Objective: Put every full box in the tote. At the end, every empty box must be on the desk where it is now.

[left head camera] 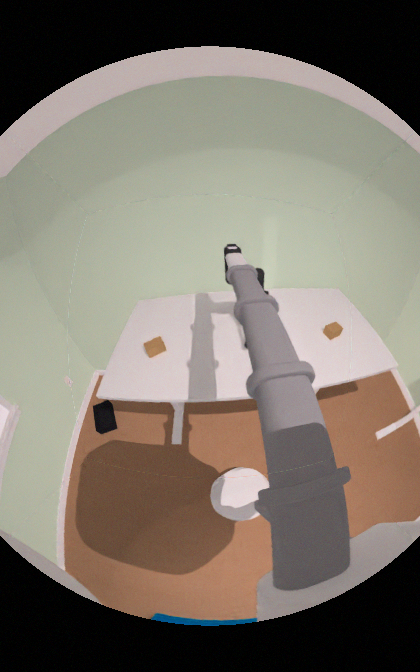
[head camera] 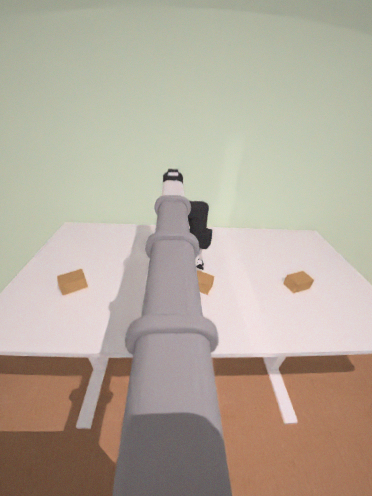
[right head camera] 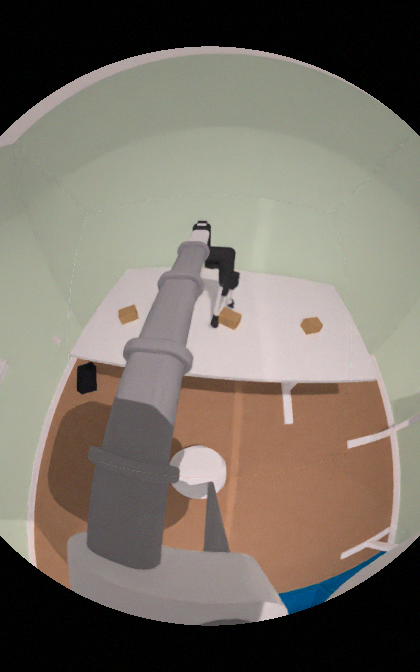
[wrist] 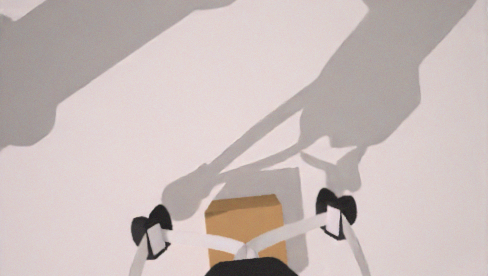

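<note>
Three closed brown boxes rest on the white desk (head camera: 270,320) (right head camera: 270,350) (wrist: 100,200): a left box (head camera: 73,282) (left head camera: 155,347) (right head camera: 128,314), a middle box (head camera: 206,282) (right head camera: 230,318) (wrist: 245,215), and a right box (head camera: 299,282) (left head camera: 333,330) (right head camera: 312,325). Which are full does not show. My gripper (right head camera: 223,312) (wrist: 244,213) is open around the middle box, with a gap on each side of it in the wrist view. The arm partly hides that box in the head view. A blue object (left head camera: 205,620) (right head camera: 305,597), possibly the tote, shows partly at the bottom edge.
My telescoping arm (head camera: 172,280) (left head camera: 280,375) (right head camera: 160,320) reaches over the desk. A black block (left head camera: 105,417) (right head camera: 86,378) is on the floor near the desk's front left. A white round object (left head camera: 245,487) (right head camera: 202,462) is below the arm. A green wall stands behind the desk.
</note>
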